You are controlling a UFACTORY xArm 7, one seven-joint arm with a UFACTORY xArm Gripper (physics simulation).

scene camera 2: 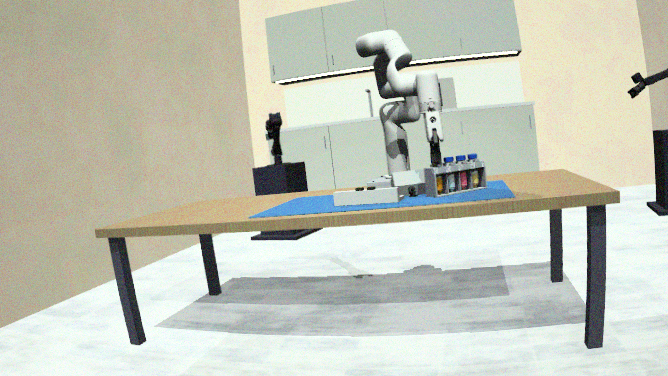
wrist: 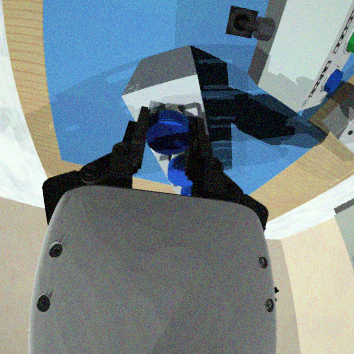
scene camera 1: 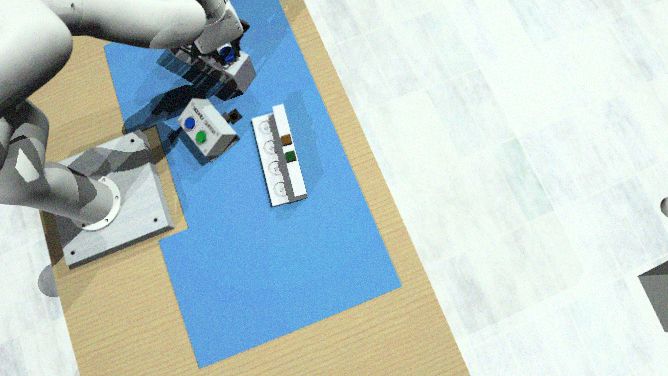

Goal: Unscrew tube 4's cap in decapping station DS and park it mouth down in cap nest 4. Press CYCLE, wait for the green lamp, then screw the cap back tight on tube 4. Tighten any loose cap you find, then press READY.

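Places are measured from the arm's base along level axes (x ahead, y left, z up), in centimetres.
Where they show: gripper, between the fingertips: (scene camera 2: 436, 164) (wrist: 168, 125) (scene camera 1: 228, 56); arm's base, origin of its link: (scene camera 1: 95, 203).
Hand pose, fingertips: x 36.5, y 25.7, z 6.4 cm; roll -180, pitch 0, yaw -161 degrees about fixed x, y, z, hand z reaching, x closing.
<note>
Each offset is from my fingertips to the top centre of the thing. "spot": to the spot under its first point. Level surfaces: height alone.
My gripper (wrist: 168, 125) (scene camera 2: 435, 161) is shut on a blue cap {dx +0.0, dy -0.1, dz +1.8 cm} (wrist: 168, 139) (scene camera 1: 227, 53) at the end of the grey tube rack {dx -5.8, dy +5.1, dz -0.1 cm} (wrist: 160, 67) (scene camera 1: 245, 72) nearest the white block. By its place this is tube 4's cap. In scene camera 2, the fingers hide it above the tube with orange liquid {spot: dx +1.1, dy +0.9, dz -6.7 cm} (scene camera 2: 440, 184); whether it is still threaded on cannot be told. Other blue caps (scene camera 2: 460, 157) (wrist: 178, 172) stand in a row beside it. The white block {dx +6.5, dy -22.5, dz -5.1 cm} (scene camera 1: 264, 162) (scene camera 2: 367, 196) has several round recesses with no caps in them. Its amber lamp {dx +9.1, dy -20.4, dz -5.1 cm} (scene camera 1: 286, 139) and green lamp {dx +9.4, dy -24.3, dz -5.1 cm} (scene camera 1: 290, 156) look dark.
A button box {dx -8.6, dy -13.2, dz -2.0 cm} (scene camera 1: 220, 137) (wrist: 295, 45) with a blue button {dx -11.6, dy -12.3, dz -2.9 cm} (scene camera 1: 190, 123) (wrist: 333, 80) and a green button {dx -9.4, dy -16.2, dz -2.9 cm} (scene camera 1: 201, 137) stands between the rack and the arm's base plate (scene camera 1: 120, 200). A small black fixture {spot: dx -2.7, dy -10.2, dz -9.6 cm} (scene camera 1: 233, 116) (wrist: 242, 21) is beside it. All stand near the blue mat {dz -10.4 cm} (scene camera 1: 280, 280).
</note>
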